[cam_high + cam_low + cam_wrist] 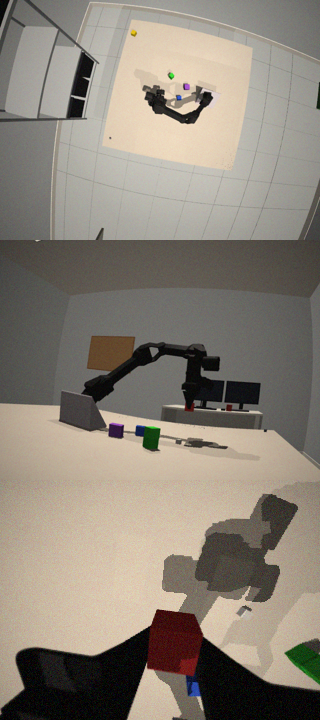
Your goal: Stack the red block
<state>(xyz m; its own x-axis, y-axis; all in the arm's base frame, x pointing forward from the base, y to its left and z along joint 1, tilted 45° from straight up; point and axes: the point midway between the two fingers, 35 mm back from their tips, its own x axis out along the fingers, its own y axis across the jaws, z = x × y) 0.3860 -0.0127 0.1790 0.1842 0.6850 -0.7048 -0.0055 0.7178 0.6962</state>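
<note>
The small white cube is 10 mm behind my gripper tip, 130 mm to the right of it and 120 mm below it. Round my gripper tip: blue block 170 mm behind, 70 mm to the right, 110 mm below; red block 10 mm above; purple block 230 mm behind, 180 mm to the right, 100 mm below.
</note>
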